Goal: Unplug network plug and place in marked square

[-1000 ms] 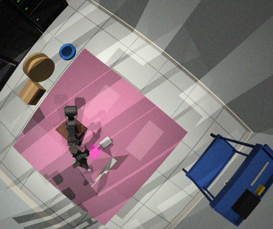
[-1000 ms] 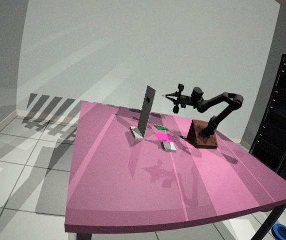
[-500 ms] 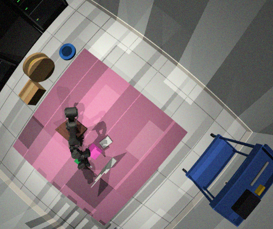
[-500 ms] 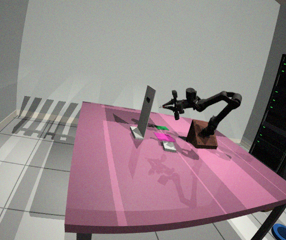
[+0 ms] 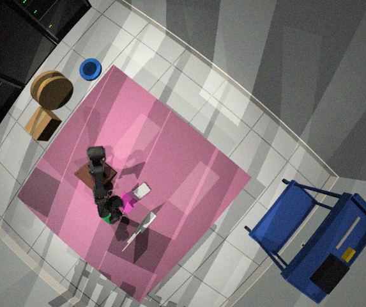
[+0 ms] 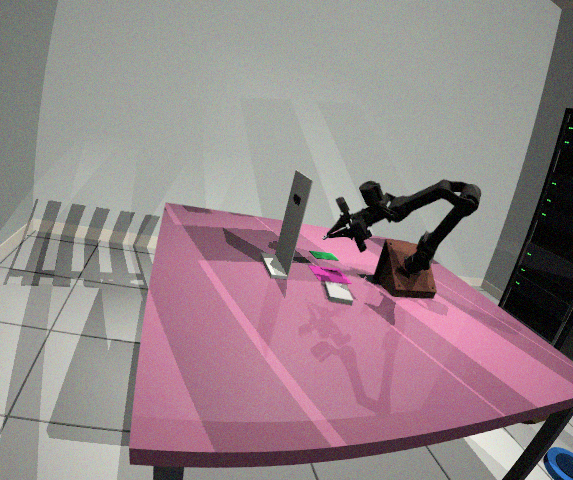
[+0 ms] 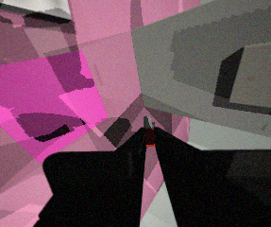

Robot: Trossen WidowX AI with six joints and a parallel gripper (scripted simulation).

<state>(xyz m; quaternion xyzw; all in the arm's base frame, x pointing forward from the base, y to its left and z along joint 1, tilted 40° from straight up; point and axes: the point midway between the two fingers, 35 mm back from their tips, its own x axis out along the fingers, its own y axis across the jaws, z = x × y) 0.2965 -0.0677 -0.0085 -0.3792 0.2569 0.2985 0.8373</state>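
Right now the magenta square is 12 cm below my gripper tip, 4 cm behind it and 2 cm to the left of it. Also, from my gripper tip: red plug right at my gripper tip; then grey block 17 cm to the left, 12 cm below, 1 cm behind.
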